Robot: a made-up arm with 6 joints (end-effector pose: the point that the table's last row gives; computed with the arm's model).
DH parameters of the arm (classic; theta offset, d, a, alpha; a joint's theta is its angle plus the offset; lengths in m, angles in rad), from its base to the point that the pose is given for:
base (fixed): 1.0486 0 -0.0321 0
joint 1: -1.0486 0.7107 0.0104 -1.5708
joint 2: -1.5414 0 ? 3.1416
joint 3: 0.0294 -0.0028 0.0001 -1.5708
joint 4: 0 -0.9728 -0.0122 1.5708
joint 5: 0 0.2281 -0.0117 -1.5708
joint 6: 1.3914 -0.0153 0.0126 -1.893
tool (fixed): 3.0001 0.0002 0 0
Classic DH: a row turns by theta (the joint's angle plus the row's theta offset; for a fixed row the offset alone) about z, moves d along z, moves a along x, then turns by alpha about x.
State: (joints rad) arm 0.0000 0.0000 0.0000 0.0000 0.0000 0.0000
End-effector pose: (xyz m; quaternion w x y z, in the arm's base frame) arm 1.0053 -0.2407 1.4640 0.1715 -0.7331 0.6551 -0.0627
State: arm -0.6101 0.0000 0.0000 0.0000 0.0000 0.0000
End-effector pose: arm 0.6991 -0.7875 1.4640 0.1447 -0.5025 0.8451 -0.1113
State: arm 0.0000 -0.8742 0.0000 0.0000 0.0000 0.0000
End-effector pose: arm 0.0652 -0.2407 1.9695 0.4327 -0.6376 0.5209 -0.3672
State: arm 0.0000 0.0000 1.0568 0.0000 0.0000 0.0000
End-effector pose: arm 0.5219 -0.2407 2.3356 0.4784 -0.6015 0.4793 -0.4238
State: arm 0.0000 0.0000 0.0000 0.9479 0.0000 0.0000
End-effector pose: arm 1.0053 -0.1686 1.6483 0.1820 0.7306 -0.5543 0.3548
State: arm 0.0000 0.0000 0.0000 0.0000 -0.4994 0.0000
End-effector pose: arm 0.9989 -0.2407 1.4579 0.0043 -0.7259 0.6772 0.1204
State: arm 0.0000 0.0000 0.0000 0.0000 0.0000 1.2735
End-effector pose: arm 1.0053 -0.2475 1.4507 0.2980 0.6914 -0.4894 0.4400
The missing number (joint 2, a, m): 0.7754
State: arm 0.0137 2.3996 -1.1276 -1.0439 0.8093 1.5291
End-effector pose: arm -0.3480 -0.1277 0.6892 0.8245 0.2553 0.1215 -0.4902
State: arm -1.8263 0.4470 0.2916 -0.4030 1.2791 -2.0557
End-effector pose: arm -0.5572 -1.2497 1.1589 0.7753 -0.2661 0.1844 -0.5424
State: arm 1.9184 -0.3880 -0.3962 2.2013 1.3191 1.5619
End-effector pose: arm -0.3933 0.6222 1.6131 0.5994 0.3403 -0.2937 -0.6623
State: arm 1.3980 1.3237 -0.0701 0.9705 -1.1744 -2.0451
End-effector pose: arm 0.3262 1.0454 -0.0523 0.3430 0.5757 -0.7408 0.0465
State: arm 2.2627 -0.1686 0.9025 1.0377 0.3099 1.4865
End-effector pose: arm -0.0522 0.2315 2.4372 0.5778 -0.3217 0.2429 -0.7096
